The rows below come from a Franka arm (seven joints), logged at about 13 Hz.
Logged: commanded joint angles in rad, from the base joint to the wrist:
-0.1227 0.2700 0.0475 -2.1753 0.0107 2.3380 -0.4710
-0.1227 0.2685 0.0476 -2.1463 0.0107 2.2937 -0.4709
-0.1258 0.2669 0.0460 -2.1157 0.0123 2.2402 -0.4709
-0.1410 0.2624 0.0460 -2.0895 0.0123 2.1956 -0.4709
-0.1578 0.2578 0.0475 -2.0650 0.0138 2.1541 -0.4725
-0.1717 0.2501 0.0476 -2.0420 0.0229 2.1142 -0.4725
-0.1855 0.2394 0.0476 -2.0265 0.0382 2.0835 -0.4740
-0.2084 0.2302 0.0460 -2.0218 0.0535 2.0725 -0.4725
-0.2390 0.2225 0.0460 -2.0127 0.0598 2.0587 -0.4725
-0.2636 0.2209 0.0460 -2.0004 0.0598 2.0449 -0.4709
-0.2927 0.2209 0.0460 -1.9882 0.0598 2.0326 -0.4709
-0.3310 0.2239 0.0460 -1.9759 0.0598 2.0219 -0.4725
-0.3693 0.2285 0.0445 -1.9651 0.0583 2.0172 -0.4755
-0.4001 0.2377 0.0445 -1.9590 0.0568 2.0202 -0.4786
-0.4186 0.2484 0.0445 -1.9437 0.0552 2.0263 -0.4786
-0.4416 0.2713 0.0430 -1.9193 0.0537 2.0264 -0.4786
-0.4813 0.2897 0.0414 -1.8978 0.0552 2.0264 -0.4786
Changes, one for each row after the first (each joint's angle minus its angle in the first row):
0.0000 -0.0015 0.0001 0.0290 0.0000 -0.0443 0.0001
-0.0031 -0.0031 -0.0015 0.0596 0.0016 -0.0978 0.0001
-0.0183 -0.0076 -0.0015 0.0858 0.0016 -0.1424 0.0001
-0.0351 -0.0122 0.0000 0.1103 0.0031 -0.1839 -0.0015
-0.0490 -0.0199 0.0001 0.1333 0.0122 -0.2238 -0.0015
-0.0628 -0.0306 0.0001 0.1488 0.0275 -0.2545 -0.0030
-0.0857 -0.0398 -0.0015 0.1535 0.0428 -0.2655 -0.0015
-0.1163 -0.0475 -0.0015 0.1626 0.0491 -0.2793 -0.0015
-0.1409 -0.0491 -0.0015 0.1749 0.0491 -0.2931 0.0001
-0.1700 -0.0491 -0.0015 0.1871 0.0491 -0.3054 0.0001
-0.2083 -0.0461 -0.0015 0.1994 0.0491 -0.3161 -0.0015
-0.2466 -0.0415 -0.0030 0.2102 0.0476 -0.3208 -0.0045
-0.2774 -0.0323 -0.0030 0.2163 0.0461 -0.3178 -0.0076
-0.2959 -0.0216 -0.0030 0.2316 0.0445 -0.3117 -0.0076
-0.3189 0.0013 -0.0045 0.2560 0.0430 -0.3116 -0.0076
-0.3586 0.0197 -0.0061 0.2775 0.0445 -0.3116 -0.0076

